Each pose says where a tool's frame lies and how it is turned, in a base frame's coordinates. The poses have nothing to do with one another.
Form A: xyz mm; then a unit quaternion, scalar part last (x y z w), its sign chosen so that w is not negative.
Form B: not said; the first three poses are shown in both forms.
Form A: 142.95 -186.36 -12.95 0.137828 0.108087 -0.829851 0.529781
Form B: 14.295 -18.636 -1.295; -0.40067 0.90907 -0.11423; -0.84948 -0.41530 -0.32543; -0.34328 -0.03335 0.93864
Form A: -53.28 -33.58 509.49 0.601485 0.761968 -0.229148 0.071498
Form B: -5.328 -3.358 50.949; -0.26621 0.94939 -0.16670; 0.88386 0.17141 -0.43522; -0.38462 -0.26320 -0.88476
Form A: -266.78 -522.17 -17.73 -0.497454 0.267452 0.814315 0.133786
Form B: -26.678 -52.217 -1.773; -0.46928 -0.48398 -0.73861; -0.04820 -0.82114 0.56869; -0.88173 0.30248 0.36202
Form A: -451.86 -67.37 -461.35 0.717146 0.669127 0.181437 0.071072
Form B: -45.186 -6.737 -46.135; 0.03870 0.93393 0.35535; 0.98551 -0.09444 0.14087; 0.16512 0.34475 -0.92406
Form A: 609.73 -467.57 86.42 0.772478 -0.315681 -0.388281 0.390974
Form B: 60.973 -46.757 8.642; 0.49917 -0.18410 -0.84672; -0.79133 -0.49497 -0.35889; -0.35303 0.84918 -0.39275
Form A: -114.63 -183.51 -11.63 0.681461 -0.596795 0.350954 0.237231
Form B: -11.463 -18.351 -1.163; 0.04133 -0.97990 0.19517; -0.64687 -0.17511 -0.74222; 0.76148 -0.09557 -0.64111
